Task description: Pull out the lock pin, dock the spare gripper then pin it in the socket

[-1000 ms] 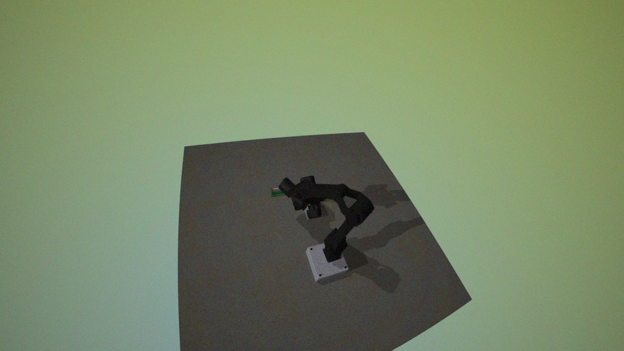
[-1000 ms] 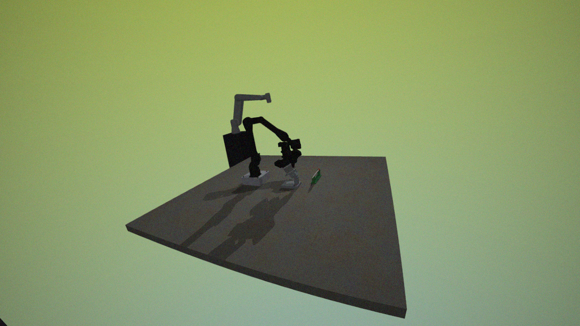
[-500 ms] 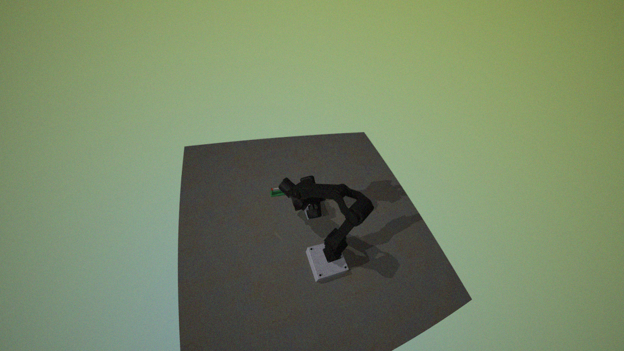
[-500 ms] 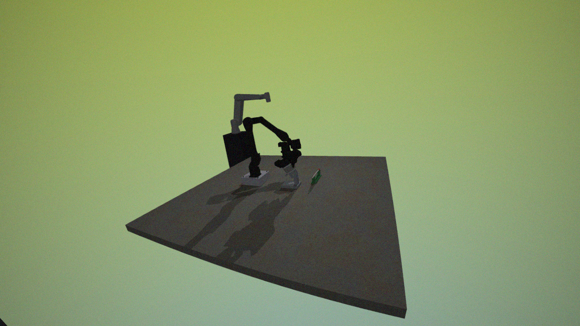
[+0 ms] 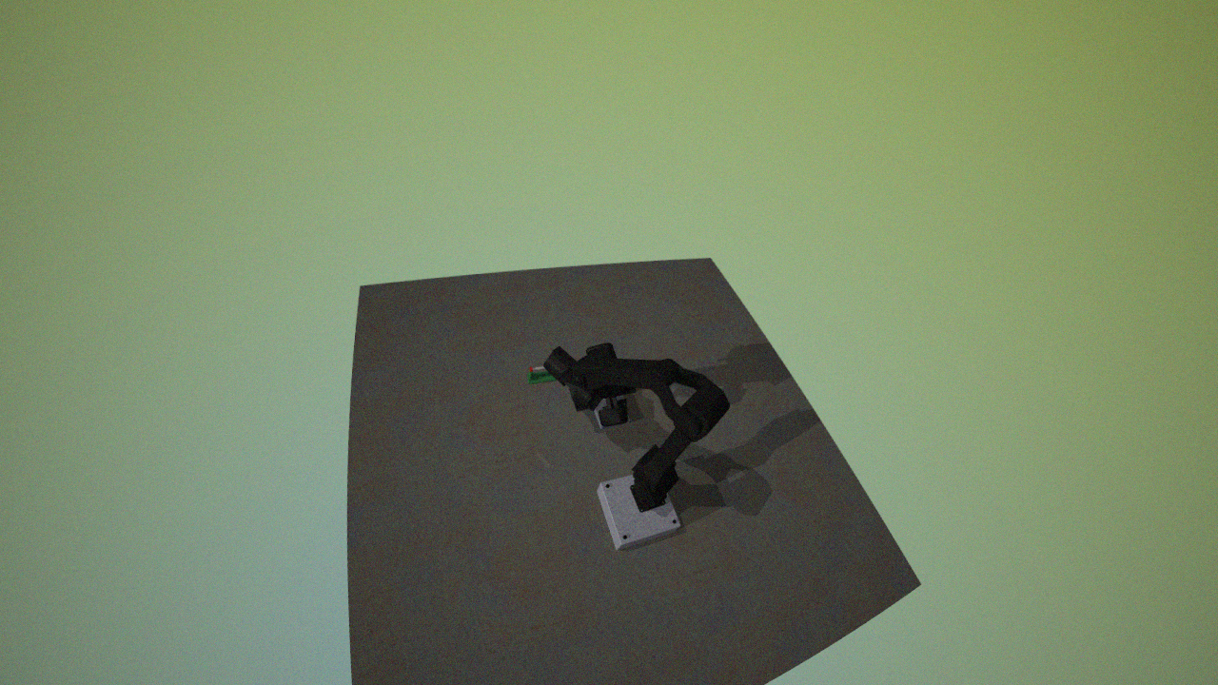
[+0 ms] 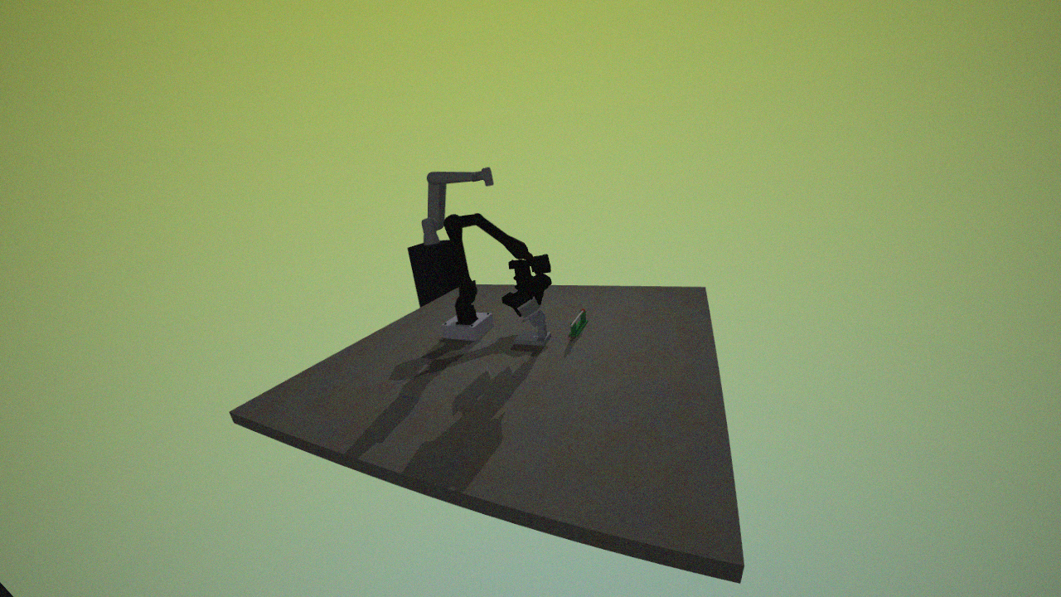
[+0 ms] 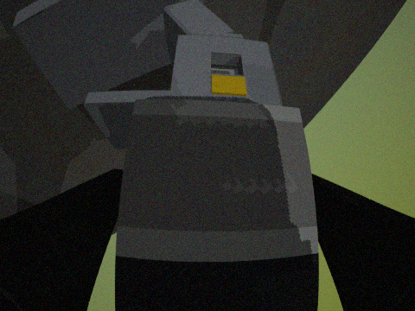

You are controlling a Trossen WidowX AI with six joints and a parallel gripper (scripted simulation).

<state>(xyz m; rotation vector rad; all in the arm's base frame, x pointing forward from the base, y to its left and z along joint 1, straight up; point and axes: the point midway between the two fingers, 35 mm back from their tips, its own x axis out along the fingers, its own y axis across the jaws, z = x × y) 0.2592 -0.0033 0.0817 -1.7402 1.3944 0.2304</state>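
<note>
My gripper tip is 10 mm to the right of the spare gripper, 10 mm below it and 10 mm past it. The rest, counted from my gripper tip: socket: 60 mm below, 20 mm to the left, 10 mm ahead; then green cradle: 130 mm to the left, 130 mm ahead, 90 mm below.
</note>
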